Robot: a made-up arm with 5 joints.
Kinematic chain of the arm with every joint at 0, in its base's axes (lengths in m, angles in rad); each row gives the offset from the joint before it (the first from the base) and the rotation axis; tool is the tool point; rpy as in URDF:
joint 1: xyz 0 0 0.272 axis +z
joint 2: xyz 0 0 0 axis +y
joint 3: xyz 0.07 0 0.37 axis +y
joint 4: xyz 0.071 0 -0.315 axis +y
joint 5: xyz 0.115 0 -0.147 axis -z
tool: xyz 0 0 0 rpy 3.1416 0 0
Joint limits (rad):
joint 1: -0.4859..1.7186
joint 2: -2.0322..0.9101
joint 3: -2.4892..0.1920
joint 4: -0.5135..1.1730
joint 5: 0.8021..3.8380
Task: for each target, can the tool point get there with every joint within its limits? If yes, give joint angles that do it. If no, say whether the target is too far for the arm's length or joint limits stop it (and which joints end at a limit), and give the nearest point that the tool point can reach.
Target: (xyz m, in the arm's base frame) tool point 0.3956 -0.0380 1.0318
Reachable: yes | joints -0.0958 0.0701 -2.1737 -0.0103 1.9650
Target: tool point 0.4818 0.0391 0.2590
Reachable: yes | joints 0.0810 0.2147 -0.5476 -0.1006 3.5335
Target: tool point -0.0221 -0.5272 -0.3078
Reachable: no: joint limits stop it (at a limit: joint 2, joint 3, joint 4) | nearest point -0.0330 -0.7875 0.0044 | short by 0.407 m
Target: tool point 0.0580 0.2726 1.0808
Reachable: yes | joints 1.3611 -0.1594 -2.1643 0.3307 2.8680
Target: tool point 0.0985 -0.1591 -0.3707
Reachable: no: joint limits stop it (at a limit: joint 1, joint 2) | nearest point 0.2023 -0.1069 -0.0545 | short by 0.337 m
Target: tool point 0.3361 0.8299 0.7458
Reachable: no: too far | nearest point 0.2923 0.7217 0.6840 | short by 0.132 m
